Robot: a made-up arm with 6 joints. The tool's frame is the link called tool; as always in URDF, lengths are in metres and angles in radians. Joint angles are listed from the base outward. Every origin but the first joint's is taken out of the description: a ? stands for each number. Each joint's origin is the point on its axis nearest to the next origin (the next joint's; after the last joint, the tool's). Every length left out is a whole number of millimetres.
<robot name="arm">
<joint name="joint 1" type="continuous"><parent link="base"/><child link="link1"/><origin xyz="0.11 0.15 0.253" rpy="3.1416 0 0"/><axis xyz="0 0 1"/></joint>
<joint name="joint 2" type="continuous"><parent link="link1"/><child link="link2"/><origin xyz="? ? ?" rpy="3.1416 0 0"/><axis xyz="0 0 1"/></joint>
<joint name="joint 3" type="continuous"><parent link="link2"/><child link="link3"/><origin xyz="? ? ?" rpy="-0.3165 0.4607 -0.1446"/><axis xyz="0 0 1"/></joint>
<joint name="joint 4" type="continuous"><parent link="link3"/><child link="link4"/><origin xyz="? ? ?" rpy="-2.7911 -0.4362 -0.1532"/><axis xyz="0 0 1"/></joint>
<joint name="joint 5" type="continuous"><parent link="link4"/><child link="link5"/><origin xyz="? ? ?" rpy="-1.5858 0.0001 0.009"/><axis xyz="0 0 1"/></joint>
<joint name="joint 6" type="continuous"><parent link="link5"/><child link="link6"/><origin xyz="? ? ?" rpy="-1.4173 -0.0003 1.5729"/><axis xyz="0 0 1"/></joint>
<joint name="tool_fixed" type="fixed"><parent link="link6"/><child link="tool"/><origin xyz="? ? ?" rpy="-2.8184 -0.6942 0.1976"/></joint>
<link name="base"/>
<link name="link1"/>
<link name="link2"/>
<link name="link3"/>
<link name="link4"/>
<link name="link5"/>
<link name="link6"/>
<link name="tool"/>
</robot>
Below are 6 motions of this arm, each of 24 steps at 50 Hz.
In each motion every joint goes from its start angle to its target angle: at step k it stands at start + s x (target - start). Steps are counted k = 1, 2, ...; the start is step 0. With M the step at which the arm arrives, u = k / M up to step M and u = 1 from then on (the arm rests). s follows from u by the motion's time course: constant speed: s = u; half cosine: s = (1 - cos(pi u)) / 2; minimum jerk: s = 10 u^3 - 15 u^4 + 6 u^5.
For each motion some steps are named. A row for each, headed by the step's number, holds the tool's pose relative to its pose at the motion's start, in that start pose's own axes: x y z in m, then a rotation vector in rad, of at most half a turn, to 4 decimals.
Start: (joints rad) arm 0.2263 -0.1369 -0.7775 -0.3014 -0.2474 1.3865
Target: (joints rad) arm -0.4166 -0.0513 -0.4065 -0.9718 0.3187 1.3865
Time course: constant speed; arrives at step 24
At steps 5, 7, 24:
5: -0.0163 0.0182 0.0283 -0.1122 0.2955 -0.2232
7: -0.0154 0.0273 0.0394 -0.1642 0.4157 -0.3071
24: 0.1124 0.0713 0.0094 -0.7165 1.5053 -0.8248

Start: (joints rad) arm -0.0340 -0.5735 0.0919 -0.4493 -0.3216 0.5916
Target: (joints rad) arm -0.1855 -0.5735 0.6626 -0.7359 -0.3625 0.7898
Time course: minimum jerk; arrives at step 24
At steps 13, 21, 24:
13: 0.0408 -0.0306 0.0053 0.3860 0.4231 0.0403
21: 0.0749 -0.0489 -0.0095 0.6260 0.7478 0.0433
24: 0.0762 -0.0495 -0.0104 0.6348 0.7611 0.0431

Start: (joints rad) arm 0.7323 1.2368 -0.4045 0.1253 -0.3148 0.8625
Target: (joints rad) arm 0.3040 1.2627 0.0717 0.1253 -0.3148 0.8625
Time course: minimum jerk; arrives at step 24
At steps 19, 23, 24:
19: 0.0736 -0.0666 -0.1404 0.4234 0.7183 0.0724
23: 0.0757 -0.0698 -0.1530 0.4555 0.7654 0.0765
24: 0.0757 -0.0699 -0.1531 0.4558 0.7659 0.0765

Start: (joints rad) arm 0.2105 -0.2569 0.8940 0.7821 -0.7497 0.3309
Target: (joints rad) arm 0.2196 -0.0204 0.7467 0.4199 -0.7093 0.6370
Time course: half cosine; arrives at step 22
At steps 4, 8, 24:
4: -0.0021 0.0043 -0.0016 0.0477 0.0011 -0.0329
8: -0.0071 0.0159 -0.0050 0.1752 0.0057 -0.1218
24: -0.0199 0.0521 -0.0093 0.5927 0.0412 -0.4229

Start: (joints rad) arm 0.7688 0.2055 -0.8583 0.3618 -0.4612 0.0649
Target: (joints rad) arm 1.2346 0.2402 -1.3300 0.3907 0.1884 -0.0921
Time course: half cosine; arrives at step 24
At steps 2, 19, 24:
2: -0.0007 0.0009 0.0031 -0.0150 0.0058 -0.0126
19: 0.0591 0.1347 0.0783 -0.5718 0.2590 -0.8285
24: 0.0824 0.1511 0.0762 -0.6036 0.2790 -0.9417

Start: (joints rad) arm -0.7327 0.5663 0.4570 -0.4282 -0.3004 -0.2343
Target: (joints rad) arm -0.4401 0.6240 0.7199 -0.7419 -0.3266 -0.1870
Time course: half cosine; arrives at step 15
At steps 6, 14, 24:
6: -0.0118 0.0051 0.0342 0.0927 0.0263 0.0651
14: -0.0283 0.0231 0.0958 0.2741 0.0960 0.1675
24: -0.0285 0.0235 0.0968 0.2772 0.0974 0.1690

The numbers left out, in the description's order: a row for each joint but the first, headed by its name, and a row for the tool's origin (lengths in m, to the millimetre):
joint 2: -0.27 -0.09 0
joint 3: 0.057 0.064 0
joint 4: -0.031 0.023 0
joint 5: 0.028 0.007 0
joint 6: 0.095 -0.32 0
tool: 0.01 -0.03 0

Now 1 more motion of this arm.
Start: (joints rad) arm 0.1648 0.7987 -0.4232 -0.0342 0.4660 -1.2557
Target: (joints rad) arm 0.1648 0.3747 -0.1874 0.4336 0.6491 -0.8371
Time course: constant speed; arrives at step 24
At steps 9, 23, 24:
9: 0.0544 0.0424 0.0227 0.0720 0.0870 -0.3359
23: 0.1643 0.0798 0.0425 0.1564 0.1508 -0.8942
24: 0.1729 0.0808 0.0431 0.1609 0.1519 -0.9353

